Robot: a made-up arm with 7 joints.
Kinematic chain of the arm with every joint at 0, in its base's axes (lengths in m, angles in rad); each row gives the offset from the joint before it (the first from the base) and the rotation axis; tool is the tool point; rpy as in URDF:
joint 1: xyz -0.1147 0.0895 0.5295 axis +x
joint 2: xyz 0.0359 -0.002 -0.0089 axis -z
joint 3: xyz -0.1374 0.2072 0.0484 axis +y
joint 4: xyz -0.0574 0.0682 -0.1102 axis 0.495 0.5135 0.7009
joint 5: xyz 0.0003 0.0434 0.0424 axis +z
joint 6: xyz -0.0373 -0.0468 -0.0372 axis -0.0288 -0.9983 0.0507
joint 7: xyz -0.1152 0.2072 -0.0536 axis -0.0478 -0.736 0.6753
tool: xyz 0.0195 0.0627 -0.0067 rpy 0 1.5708 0
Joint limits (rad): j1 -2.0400..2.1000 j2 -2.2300..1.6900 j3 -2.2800..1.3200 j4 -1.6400..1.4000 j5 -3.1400..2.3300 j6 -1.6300..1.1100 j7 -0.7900..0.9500
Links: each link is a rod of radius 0.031 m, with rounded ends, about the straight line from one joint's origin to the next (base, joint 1, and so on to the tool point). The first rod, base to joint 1, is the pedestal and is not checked.
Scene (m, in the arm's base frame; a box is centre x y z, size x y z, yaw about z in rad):
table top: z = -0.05
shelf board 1: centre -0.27 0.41 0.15 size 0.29 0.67 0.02 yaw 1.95
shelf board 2: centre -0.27 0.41 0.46 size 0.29 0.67 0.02 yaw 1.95
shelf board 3: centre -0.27 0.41 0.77 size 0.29 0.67 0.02 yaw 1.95
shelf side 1: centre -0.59 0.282 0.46 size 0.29 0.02 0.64 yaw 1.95
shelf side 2: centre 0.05 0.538 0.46 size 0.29 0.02 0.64 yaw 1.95
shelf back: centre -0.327 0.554 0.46 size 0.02 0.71 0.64 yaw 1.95
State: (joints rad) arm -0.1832 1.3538 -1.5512 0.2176 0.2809 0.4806 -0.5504
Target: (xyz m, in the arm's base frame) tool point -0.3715 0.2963 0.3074
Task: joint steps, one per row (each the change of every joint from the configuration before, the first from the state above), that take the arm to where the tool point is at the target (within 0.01 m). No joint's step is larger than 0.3 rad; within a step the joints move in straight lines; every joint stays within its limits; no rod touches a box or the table.
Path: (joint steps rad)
1: -0.2492 -0.2097 0.1636 -0.2756 -0.0597 0.1049 0.0013
2: -0.2492 -0.2096 0.1636 -0.2756 -0.0597 0.1049 0.0012
3: -0.2492 -0.2097 0.1636 -0.2756 -0.0597 0.1049 0.0013
4: -0.2492 -0.2096 0.1636 -0.2756 -0.0597 0.1049 0.0012
5: -0.2492 -0.2097 0.1636 -0.2757 -0.0598 0.1049 0.0013
6: -0.2492 -0.2096 0.1636 -0.2756 -0.0597 0.1049 0.0012
7: 0.0937 -0.2429 0.0572 0.0934 -0.1349 0.0000 -0.0494
8: 0.0937 -0.2429 0.0572 0.0934 -0.1350 0.0000 -0.0494
9: 0.0937 -0.2429 0.0573 0.0934 -0.1350 0.0000 -0.0495
10: 0.0937 -0.2429 0.0572 0.0934 -0.1349 0.0000 -0.0494
11: 0.0937 -0.2428 0.0572 0.0934 -0.1350 0.0000 -0.0494
12: 0.2379 0.0242 -0.2425 0.1692 0.1294 -0.0383 0.0000
13: 0.2380 0.0242 -0.2426 0.1692 0.1293 -0.0383 0.0000

